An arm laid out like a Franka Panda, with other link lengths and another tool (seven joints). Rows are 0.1 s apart.
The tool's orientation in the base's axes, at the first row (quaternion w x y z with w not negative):
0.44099 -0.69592 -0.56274 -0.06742
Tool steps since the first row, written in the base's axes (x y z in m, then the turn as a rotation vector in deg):
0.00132 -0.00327 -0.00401 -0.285 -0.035 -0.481
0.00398 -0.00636 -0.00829 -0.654 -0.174 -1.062
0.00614 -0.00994 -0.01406 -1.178 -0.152 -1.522
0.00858 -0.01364 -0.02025 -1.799 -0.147 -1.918
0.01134 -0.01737 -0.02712 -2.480 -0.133 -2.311
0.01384 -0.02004 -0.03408 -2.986 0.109 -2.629
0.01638 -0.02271 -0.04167 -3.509 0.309 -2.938
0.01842 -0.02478 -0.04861 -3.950 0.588 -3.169
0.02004 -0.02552 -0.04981 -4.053 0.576 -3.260
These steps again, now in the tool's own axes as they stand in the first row. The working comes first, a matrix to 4 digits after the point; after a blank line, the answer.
The tool's axes in the first row as the columns of a matrix, in the base's axes (used below as rounded here):
0.3576 0.8427 -0.4025
0.7238 0.0223 0.6897
0.5902 -0.5379 -0.6020

-0.00426 0.00320 -0.00037 -0.411 0.018 0.380
-0.00807 0.00767 -0.00100 -0.987 0.016 0.783
-0.01330 0.01252 -0.00086 -1.430 -0.177 1.286
-0.01876 0.01782 -0.00067 -1.882 -0.488 1.777
-0.02452 0.02376 -0.00022 -2.347 -0.850 2.298
-0.02967 0.02955 0.00112 -2.541 -1.100 2.860
-0.03517 0.03571 0.00283 -2.765 -1.370 3.394
-0.04004 0.04112 0.00476 -2.857 -1.611 3.903
-0.04070 0.04311 0.00432 -2.956 -1.649 3.991

